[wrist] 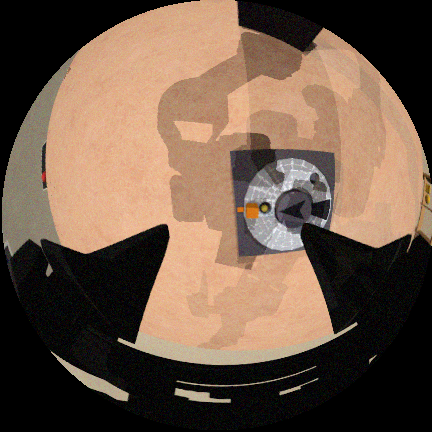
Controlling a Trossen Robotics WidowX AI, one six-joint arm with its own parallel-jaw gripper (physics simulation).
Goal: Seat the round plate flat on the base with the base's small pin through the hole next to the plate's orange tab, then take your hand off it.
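Frame: origin at the arm's base, x ahead, y left, z up, level; centimetres.
Where they show: gripper, fingertip midpoint: [237, 230].
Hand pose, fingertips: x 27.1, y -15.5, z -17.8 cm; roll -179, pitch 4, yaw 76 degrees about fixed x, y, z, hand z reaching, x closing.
Observation:
After its pixels a point has its place.
The round plate [262, 232] {x 31.2, y -13.5, z -24.4 cm}, grey with a pale line pattern, lies on the dark square base [241, 175] {x 24.8, y -14.4, z -25.0 cm}, right of the view's centre. It looks flat. Its orange tab [252, 210] {x 27.8, y -14.2, z -22.8 cm} is at the plate's left side, in line with a small orange mark [240, 209] {x 28.2, y -15.3, z -24.9 cm} on the base. The small brass-coloured pin [264, 207] {x 28.4, y -12.8, z -24.5 cm} shows in the hole beside the tab. The plate's large middle opening shows a dark hub with a black arrow shape [293, 210] {x 29.1, y -9.9, z -23.5 cm}. My gripper [237, 230] {x 27.1, y -15.5, z -17.8 cm} is wide open and empty, apart from the tab; its right fingertip overlaps the plate's lower edge in the view.
The pale wooden table top [115, 165] {x 18.0, y -31.3, z -27.4 cm} surrounds the base, with shadows of the arm across it. A dark object with a red spot [44, 176] shows at the far left edge. Part of a brown-framed object with yellow parts [427, 194] shows at the right edge.

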